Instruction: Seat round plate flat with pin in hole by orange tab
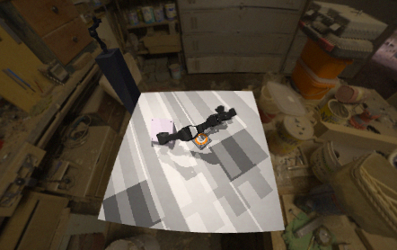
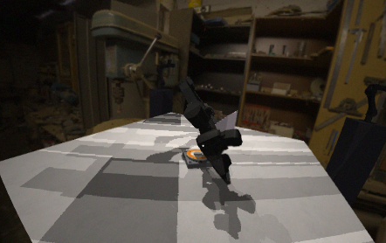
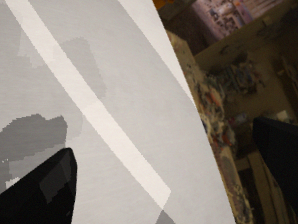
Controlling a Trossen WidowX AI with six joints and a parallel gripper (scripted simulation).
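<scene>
The round plate lies 270 mm behind my gripper tip, 180 mm to the right of it and 100 mm below it. Round my gripper tip: square base (250 mm behind, 190 mm to the right, 110 mm below).
</scene>
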